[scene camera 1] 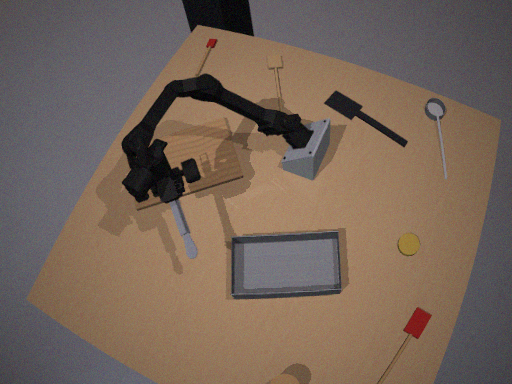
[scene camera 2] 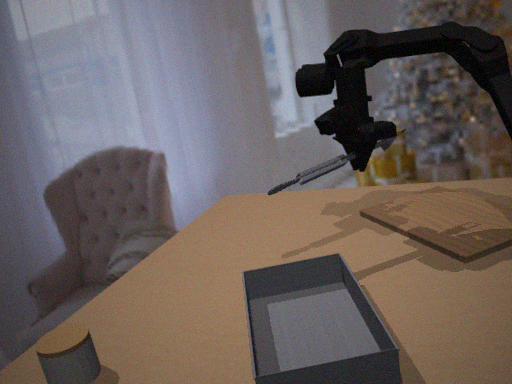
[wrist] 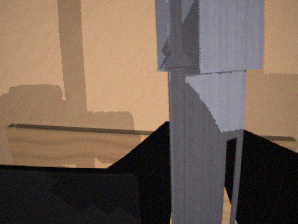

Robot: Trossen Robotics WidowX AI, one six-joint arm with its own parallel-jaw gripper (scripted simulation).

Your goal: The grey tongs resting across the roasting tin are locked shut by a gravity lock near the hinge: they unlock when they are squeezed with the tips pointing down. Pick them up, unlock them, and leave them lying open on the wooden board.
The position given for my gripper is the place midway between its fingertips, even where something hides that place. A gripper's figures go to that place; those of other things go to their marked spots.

Labels:
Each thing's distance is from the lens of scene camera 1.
my gripper (scene camera 1: 173, 195): 1.35 m
black spatula (scene camera 1: 340, 103): 1.65 m
grey roasting tin (scene camera 1: 305, 264): 1.38 m
The marked spots on the grey roasting tin and the black spatula are 0.58 m apart.

